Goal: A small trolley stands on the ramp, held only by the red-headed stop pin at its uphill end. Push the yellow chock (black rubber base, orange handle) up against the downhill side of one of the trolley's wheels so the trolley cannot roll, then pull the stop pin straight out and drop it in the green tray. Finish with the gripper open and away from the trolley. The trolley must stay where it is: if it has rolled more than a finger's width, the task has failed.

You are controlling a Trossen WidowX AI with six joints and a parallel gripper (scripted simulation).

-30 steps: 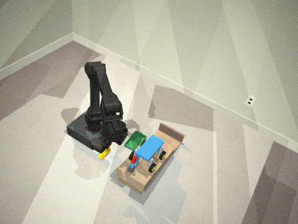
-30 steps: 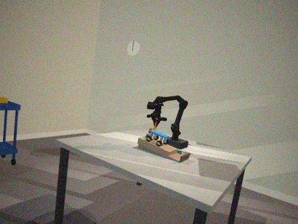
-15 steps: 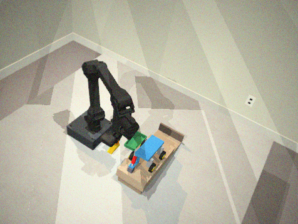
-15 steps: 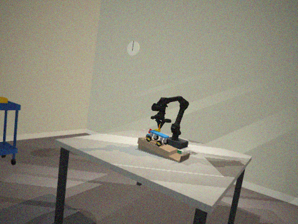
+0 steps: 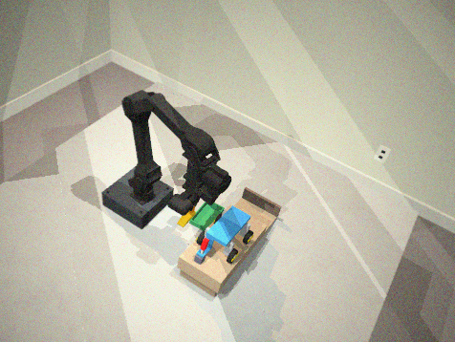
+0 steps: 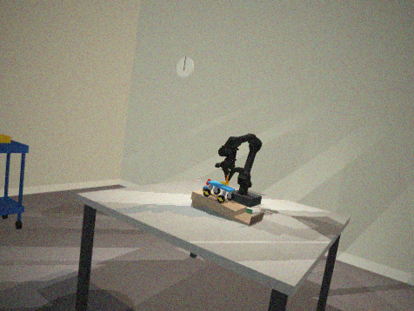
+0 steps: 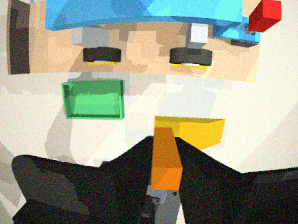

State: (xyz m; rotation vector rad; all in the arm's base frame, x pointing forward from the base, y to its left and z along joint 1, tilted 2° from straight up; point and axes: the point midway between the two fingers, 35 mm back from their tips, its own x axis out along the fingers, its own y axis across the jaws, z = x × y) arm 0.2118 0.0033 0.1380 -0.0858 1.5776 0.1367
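Now: the red-headed stop pin 110 mm ahead of my gripper tip, 70 mm to the right of it and 40 mm below it. Round my gripper tip: blue-topped trolley (120 mm ahead, 40 mm to the left, 60 mm below); then ramp (120 mm ahead, 40 mm to the left, 120 mm below); then yellow chock (20 mm to the right, 10 mm below).
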